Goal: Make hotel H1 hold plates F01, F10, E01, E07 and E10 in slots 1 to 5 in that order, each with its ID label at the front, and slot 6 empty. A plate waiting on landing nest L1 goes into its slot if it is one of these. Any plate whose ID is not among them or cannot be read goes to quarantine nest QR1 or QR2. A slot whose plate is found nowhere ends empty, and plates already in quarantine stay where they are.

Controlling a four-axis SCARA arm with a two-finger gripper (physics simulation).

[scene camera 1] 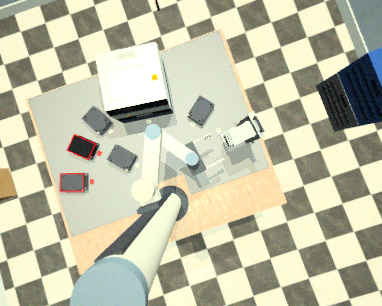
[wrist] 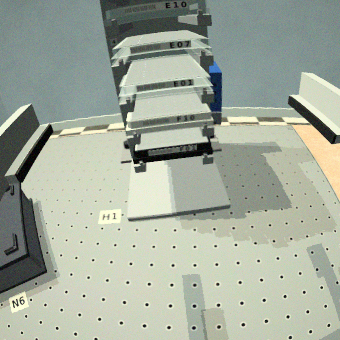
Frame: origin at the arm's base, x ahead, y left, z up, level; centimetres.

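Where they show: gripper, fingertip midpoint: [scene camera 1: 217,146] [wrist: 169,92].
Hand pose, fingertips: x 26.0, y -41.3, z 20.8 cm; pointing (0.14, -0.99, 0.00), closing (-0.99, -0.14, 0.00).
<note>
After its pixels a point has its place.
Hotel H1 [scene camera 1: 240,136] {x 26.4, y -53.6, z 29.8 cm} [wrist: 181,202] stands near the table's right edge. In the wrist view, clear-lidded plates E10 [wrist: 150,9] {x 27.5, y -49.0, z 25.5 cm}, E07 [wrist: 160,47] {x 27.1, y -49.1, z 22.1 cm}, E01 [wrist: 160,85] {x 27.4, y -49.1, z 18.6 cm} and F10 [wrist: 165,120] {x 27.4, y -49.1, z 15.1 cm} are stacked from top downward, labels toward the camera. Below them is a black plate [wrist: 172,152] {x 27.1, y -49.1, z 11.2 cm} with a faint label, apparently F01. The hotel's top is cut off, so slot 6 does not show. My gripper [scene camera 1: 211,152] [wrist: 169,92] {x 26.0, y -41.3, z 20.8 cm} is open and empty, fingers wide apart, in front of the hotel. One red-outlined nest [scene camera 1: 82,147] {x 56.3, y 43.3, z 6.3 cm} looks black on top; another red-outlined nest [scene camera 1: 73,182] {x 35.9, y 56.4, z 6.2 cm} looks grey.
Nest N6 [scene camera 1: 201,111] {x 52.2, y -41.0, z 6.3 cm} [wrist: 15,240] {x 46.2, y -39.5, z 6.5 cm} stands beside the hotel. A large white instrument [scene camera 1: 132,80] {x 77.8, y -7.6, z 25.9 cm} stands at the back. Two more dark nests [scene camera 1: 97,120] {x 70.5, y 27.8, z 6.2 cm} [scene camera 1: 122,157] {x 40.8, y 19.6, z 6.3 cm} stand left of my arm; their name labels are unreadable. A dark blue rack [scene camera 1: 360,90] stands off the table to the right.
</note>
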